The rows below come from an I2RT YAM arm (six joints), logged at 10 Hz.
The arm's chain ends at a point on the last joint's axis. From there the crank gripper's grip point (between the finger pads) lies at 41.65 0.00 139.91 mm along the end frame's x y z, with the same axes.
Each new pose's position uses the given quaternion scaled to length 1; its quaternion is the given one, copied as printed.
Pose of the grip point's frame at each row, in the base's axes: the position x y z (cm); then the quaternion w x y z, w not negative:
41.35, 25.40, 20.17, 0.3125, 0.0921, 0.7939, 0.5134
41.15, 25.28, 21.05, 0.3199, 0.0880, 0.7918, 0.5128
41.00, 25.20, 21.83, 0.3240, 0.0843, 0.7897, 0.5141
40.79, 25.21, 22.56, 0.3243, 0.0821, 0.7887, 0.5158
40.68, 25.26, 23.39, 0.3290, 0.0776, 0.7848, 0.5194
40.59, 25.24, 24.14, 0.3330, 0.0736, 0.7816, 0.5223
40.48, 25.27, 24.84, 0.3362, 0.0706, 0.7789, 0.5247
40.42, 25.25, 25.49, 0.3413, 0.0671, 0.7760, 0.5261
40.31, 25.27, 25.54, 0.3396, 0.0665, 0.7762, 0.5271
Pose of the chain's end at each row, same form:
36.37, 12.85, 25.73, 0.3125, 0.0921, 0.7939, 0.5134
36.05, 12.76, 26.55, 0.3199, 0.0880, 0.7918, 0.5128
35.86, 12.66, 27.26, 0.3240, 0.0843, 0.7897, 0.5141
35.68, 12.64, 27.94, 0.3243, 0.0821, 0.7887, 0.5158
35.54, 12.64, 28.62, 0.3290, 0.0776, 0.7848, 0.5194
35.43, 12.57, 29.24, 0.3330, 0.0736, 0.7816, 0.5223
35.30, 12.57, 29.84, 0.3362, 0.0706, 0.7789, 0.5247
35.18, 12.54, 30.39, 0.3413, 0.0671, 0.7760, 0.5261
35.12, 12.53, 30.43, 0.3396, 0.0665, 0.7762, 0.5271

